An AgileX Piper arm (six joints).
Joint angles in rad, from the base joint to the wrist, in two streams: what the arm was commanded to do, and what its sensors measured. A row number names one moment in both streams.
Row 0, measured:
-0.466, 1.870, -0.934, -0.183, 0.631, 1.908
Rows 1 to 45, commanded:
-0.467, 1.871, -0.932, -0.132, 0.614, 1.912
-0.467, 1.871, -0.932, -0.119, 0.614, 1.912
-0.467, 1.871, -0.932, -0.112, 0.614, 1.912
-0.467, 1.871, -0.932, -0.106, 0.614, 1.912
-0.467, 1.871, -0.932, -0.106, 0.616, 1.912
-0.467, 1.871, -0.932, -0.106, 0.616, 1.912
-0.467, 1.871, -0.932, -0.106, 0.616, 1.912
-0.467, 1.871, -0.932, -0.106, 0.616, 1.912
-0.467, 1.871, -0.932, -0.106, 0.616, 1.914
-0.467, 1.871, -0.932, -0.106, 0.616, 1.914
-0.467, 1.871, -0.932, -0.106, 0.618, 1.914
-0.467, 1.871, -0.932, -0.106, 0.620, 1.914
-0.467, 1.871, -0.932, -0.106, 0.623, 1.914
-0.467, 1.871, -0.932, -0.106, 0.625, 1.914
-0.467, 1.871, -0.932, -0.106, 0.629, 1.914
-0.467, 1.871, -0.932, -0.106, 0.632, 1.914
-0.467, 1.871, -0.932, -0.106, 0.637, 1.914
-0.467, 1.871, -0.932, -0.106, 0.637, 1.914
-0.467, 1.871, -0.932, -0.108, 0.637, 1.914
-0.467, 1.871, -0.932, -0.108, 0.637, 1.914
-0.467, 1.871, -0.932, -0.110, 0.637, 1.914
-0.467, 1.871, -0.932, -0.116, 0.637, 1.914
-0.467, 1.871, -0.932, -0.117, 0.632, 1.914
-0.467, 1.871, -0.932, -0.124, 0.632, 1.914
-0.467, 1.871, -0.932, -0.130, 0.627, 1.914
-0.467, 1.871, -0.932, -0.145, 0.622, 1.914
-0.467, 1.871, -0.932, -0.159, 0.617, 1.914
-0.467, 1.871, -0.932, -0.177, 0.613, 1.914
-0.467, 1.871, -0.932, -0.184, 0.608, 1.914
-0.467, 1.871, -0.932, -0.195, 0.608, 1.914
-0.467, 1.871, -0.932, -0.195, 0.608, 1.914
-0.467, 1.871, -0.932, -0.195, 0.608, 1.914
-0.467, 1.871, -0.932, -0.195, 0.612, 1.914
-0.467, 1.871, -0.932, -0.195, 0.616, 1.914
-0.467, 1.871, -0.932, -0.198, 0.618, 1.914
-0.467, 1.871, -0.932, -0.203, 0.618, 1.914
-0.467, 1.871, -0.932, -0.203, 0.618, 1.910
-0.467, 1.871, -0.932, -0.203, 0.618, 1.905
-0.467, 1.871, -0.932, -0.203, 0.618, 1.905
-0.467, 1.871, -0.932, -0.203, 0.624, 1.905
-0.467, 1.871, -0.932, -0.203, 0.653, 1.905
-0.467, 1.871, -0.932, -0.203, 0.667, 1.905
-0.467, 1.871, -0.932, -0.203, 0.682, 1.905
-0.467, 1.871, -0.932, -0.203, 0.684, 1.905
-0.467, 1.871, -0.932, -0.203, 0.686, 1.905
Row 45, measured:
-0.466, 1.870, -0.934, -0.188, 0.660, 1.911
